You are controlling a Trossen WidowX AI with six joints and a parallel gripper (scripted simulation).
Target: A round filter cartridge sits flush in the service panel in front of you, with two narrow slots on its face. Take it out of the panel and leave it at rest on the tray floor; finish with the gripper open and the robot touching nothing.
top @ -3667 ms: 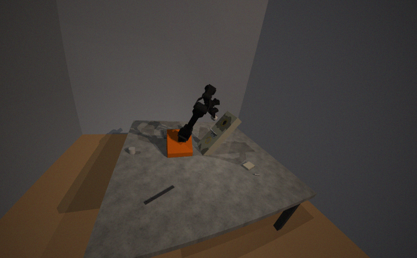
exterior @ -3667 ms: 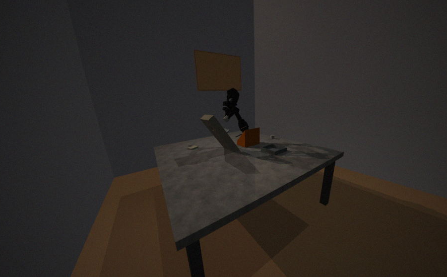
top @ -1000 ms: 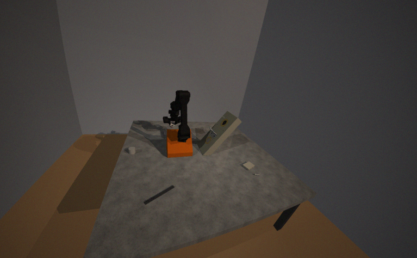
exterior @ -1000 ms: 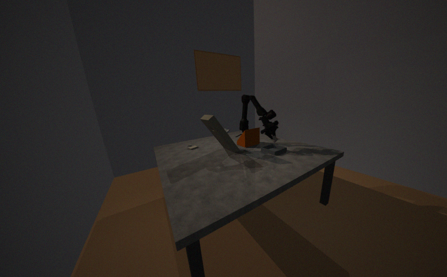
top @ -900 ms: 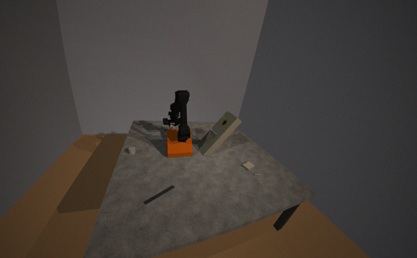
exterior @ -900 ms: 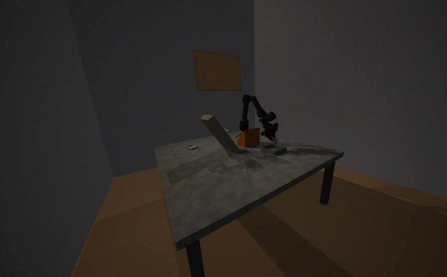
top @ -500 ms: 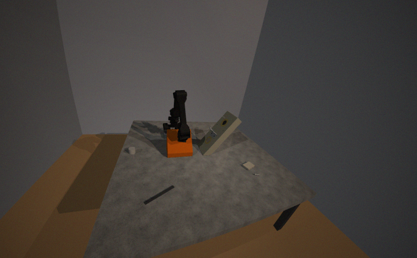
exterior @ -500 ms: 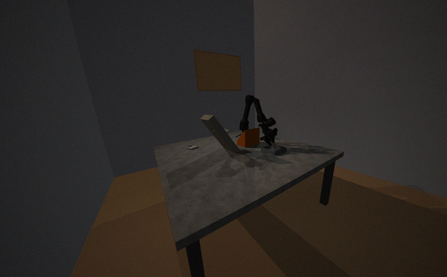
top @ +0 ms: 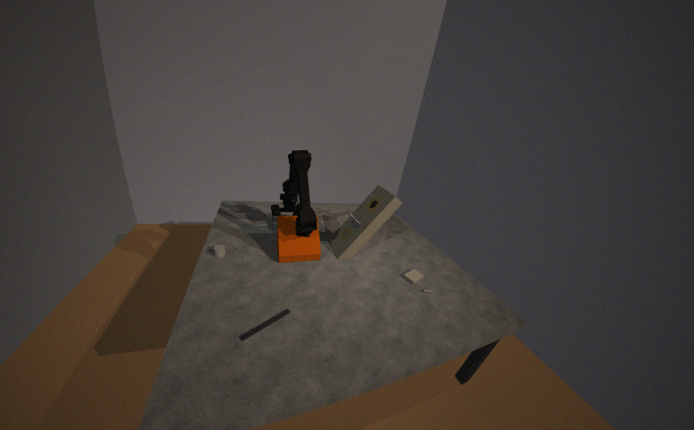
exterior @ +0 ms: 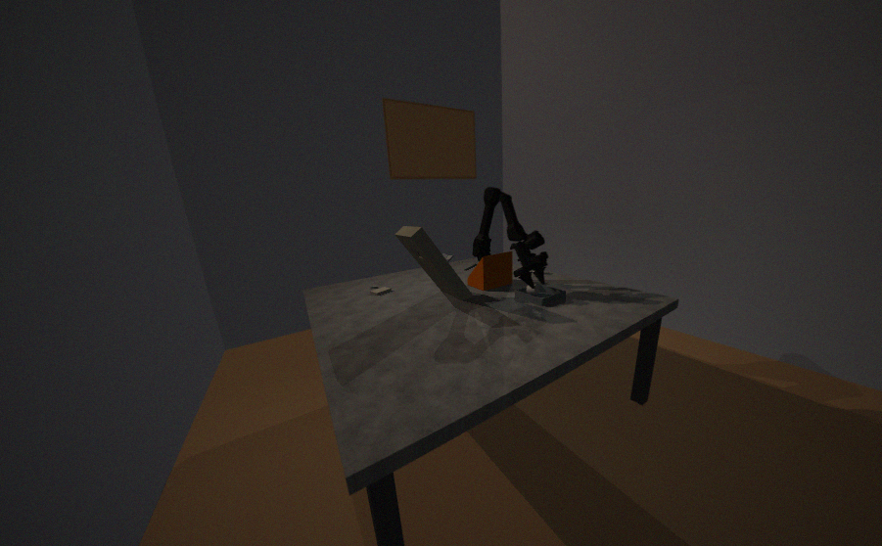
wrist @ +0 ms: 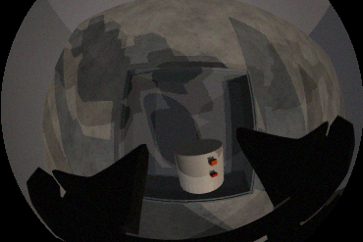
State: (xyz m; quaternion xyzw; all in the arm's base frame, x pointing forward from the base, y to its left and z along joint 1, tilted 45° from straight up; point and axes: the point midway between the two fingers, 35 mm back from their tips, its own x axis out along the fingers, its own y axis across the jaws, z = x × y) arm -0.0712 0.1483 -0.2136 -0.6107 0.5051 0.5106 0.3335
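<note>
Right now the round filter cartridge is 20 mm to the right of my gripper tip, 20 mm below it and 10 mm ahead of it. The rest, counted from my gripper tip: service panel: 390 mm ahead, 240 mm to the right, 130 mm above; then narrow pale ledge: 340 mm ahead, 240 mm to the right, 110 mm above; then dark shallow tray: 40 mm below.
</note>
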